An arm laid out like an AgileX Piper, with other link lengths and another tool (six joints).
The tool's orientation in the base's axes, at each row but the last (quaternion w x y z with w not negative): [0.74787, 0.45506, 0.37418, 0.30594]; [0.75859, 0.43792, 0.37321, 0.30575]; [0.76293, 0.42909, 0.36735, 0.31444]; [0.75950, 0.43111, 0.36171, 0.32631]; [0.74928, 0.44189, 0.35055, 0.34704]
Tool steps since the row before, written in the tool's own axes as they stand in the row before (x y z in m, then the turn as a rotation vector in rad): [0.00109, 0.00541, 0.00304, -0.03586, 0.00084, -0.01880]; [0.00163, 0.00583, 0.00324, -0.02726, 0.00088, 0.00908]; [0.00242, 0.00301, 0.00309, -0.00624, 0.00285, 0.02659]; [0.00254, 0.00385, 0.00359, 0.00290, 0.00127, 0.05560]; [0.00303, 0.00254, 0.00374, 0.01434, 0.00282, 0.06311]
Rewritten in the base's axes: [0.00250, 0.00165, 0.00554, -0.03496, -0.01980, 0.00510]; [0.00277, 0.00238, 0.00581, -0.00712, -0.02514, 0.01199]; [0.00336, 0.00192, 0.00308, 0.01829, -0.01499, 0.01396]; [0.00361, 0.00215, 0.00407, 0.04748, -0.02042, 0.02074]; [0.00413, 0.00188, 0.00300, 0.05928, -0.01350, 0.02237]
